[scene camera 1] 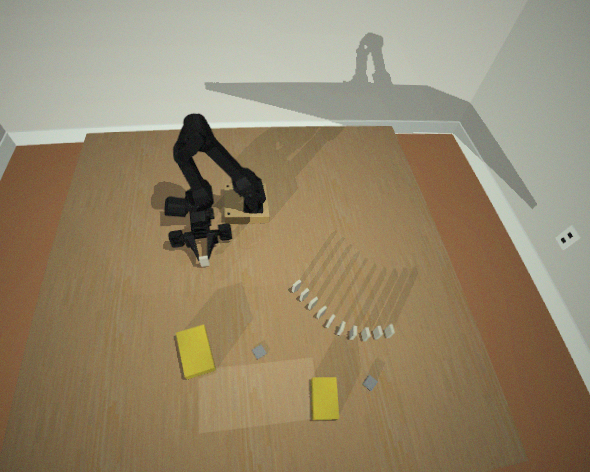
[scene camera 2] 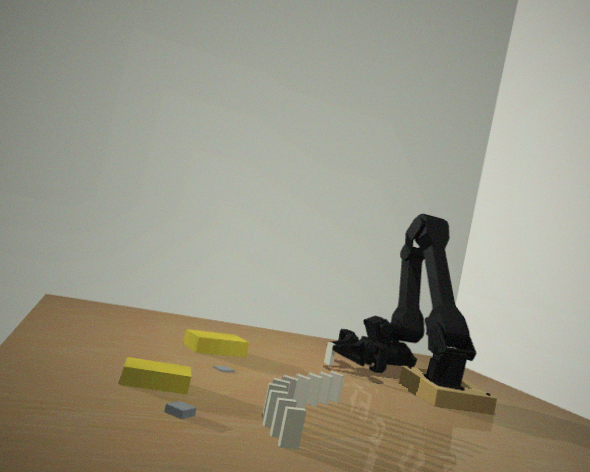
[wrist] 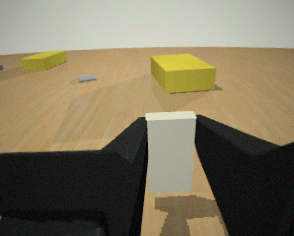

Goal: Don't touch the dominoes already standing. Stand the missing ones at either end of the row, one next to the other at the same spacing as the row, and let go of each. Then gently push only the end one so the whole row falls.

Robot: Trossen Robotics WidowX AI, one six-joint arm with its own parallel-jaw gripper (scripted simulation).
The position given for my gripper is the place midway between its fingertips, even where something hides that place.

Observation:
My gripper [scene camera 2: 330, 346] holds a white domino [wrist: 171, 135]. I also see a white domino [scene camera 2: 293, 420].
My gripper shows as well in scene camera 1 [scene camera 1: 203, 259] and in the wrist view [wrist: 169, 124].

